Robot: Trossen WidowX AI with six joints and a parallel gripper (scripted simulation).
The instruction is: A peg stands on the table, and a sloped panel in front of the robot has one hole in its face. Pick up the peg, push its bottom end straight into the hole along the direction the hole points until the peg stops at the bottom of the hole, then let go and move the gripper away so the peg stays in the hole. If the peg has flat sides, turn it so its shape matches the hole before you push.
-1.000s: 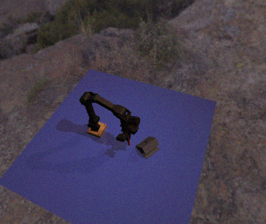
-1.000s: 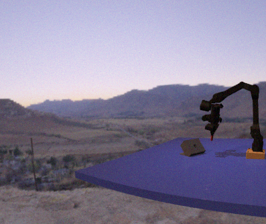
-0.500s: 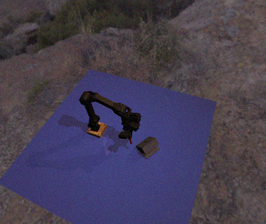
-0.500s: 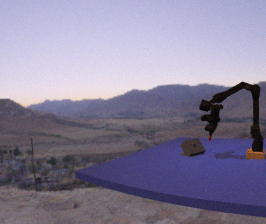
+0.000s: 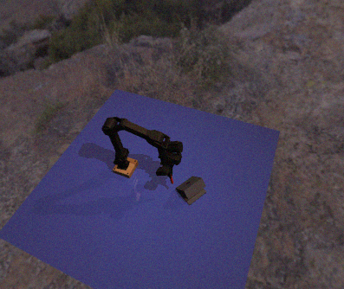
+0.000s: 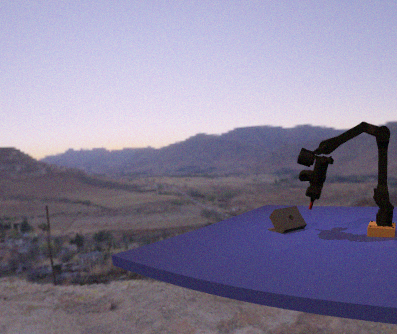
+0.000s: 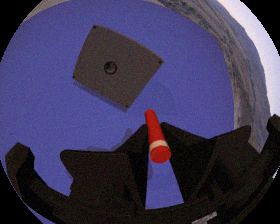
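Now: the sloped panel 110 mm ahead of my gripper tip, 90 mm below it and 10 mm to the left of it. From my gripper tip the other things lie so: peg (10 mm to the left, 10 mm behind, 10 mm above).
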